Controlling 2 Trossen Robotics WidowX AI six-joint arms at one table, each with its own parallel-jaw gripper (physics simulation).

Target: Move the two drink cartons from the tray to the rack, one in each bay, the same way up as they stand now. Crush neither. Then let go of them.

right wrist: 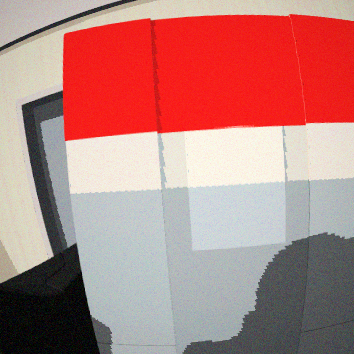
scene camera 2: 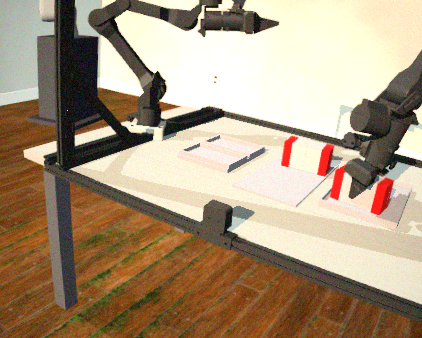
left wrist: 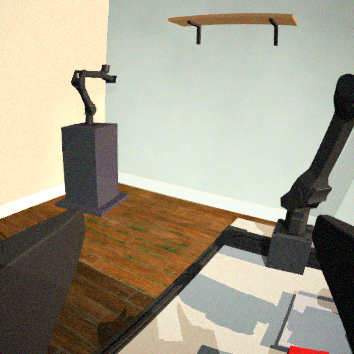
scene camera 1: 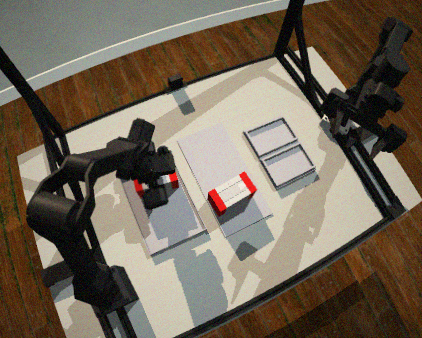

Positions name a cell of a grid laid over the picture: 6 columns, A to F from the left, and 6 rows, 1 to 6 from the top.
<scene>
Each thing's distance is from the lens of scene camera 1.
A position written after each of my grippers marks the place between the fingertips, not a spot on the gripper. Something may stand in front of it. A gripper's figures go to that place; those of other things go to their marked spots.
my left gripper (scene camera 1: F3): 60 cm
my right gripper (scene camera 1: C4): 86 cm
grey tray (scene camera 1: C5): 84 cm
</scene>
